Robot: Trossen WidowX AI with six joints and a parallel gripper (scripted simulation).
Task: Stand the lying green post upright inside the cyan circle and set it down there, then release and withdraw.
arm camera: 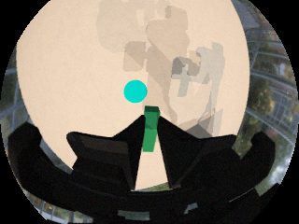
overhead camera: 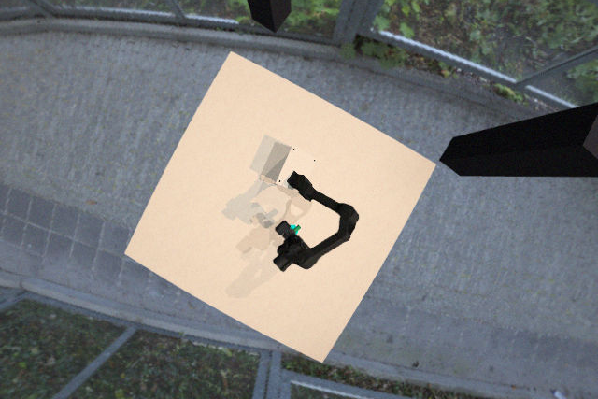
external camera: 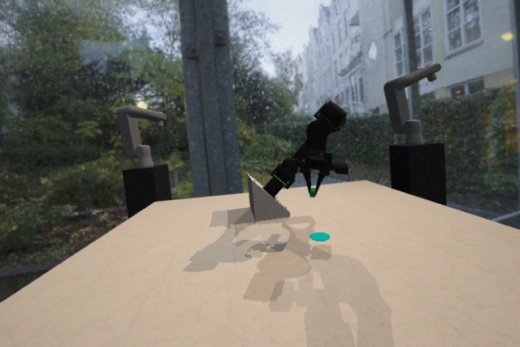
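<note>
Right now my gripper tip is 1 cm short of the cyan circle, 1 cm to the right of it and 13 cm above it. The rest, counted from my gripper tip: green post (2 cm behind, 1 cm to the left).
</note>
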